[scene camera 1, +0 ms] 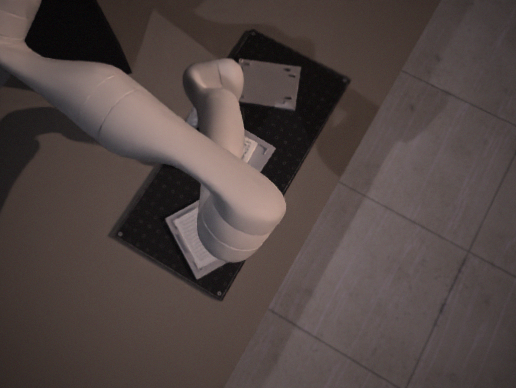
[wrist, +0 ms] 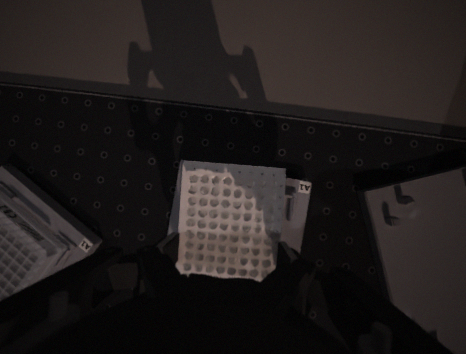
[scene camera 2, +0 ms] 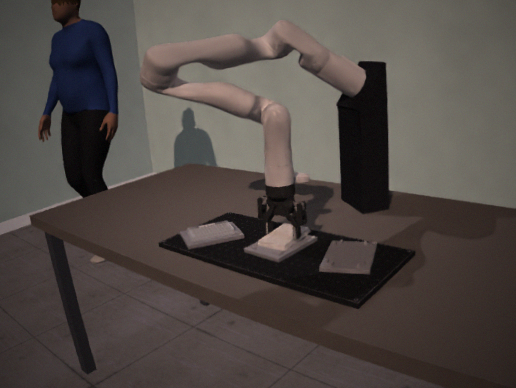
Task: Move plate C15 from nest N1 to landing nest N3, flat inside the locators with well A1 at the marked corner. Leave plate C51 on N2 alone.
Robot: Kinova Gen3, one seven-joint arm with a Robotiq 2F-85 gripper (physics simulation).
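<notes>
A pale well plate [scene camera 1: 248,149] [scene camera 2: 275,241] [wrist: 225,215] is between the fingers of my gripper [scene camera 2: 283,232] [wrist: 228,248], which is shut on it. It is over the middle nest [scene camera 1: 266,156] [scene camera 2: 265,255] [wrist: 297,220]; in the wrist view it overlaps the nest's far edge. Any gap beneath is unclear. The nest's A1 tag shows beside the plate's far right corner. A second well plate [scene camera 1: 187,237] [scene camera 2: 212,232] [wrist: 15,260] sits in another nest [scene camera 1: 197,274] [scene camera 2: 192,245] [wrist: 75,241]. The third nest [scene camera 1: 270,85] [scene camera 2: 348,257] [wrist: 425,240] holds no plate. Plate and nest numbers are not clearly readable.
A black perforated board [scene camera 1: 150,215] [scene camera 2: 300,277] [wrist: 125,175] carries the nests on a brown table [scene camera 1: 75,280] [scene camera 2: 165,200] [wrist: 350,50]. The arm's black pedestal [scene camera 2: 364,145] stands behind the board. A person [scene camera 2: 82,75] stands beyond the table at the left. The arm hides parts of the nests in scene camera 1.
</notes>
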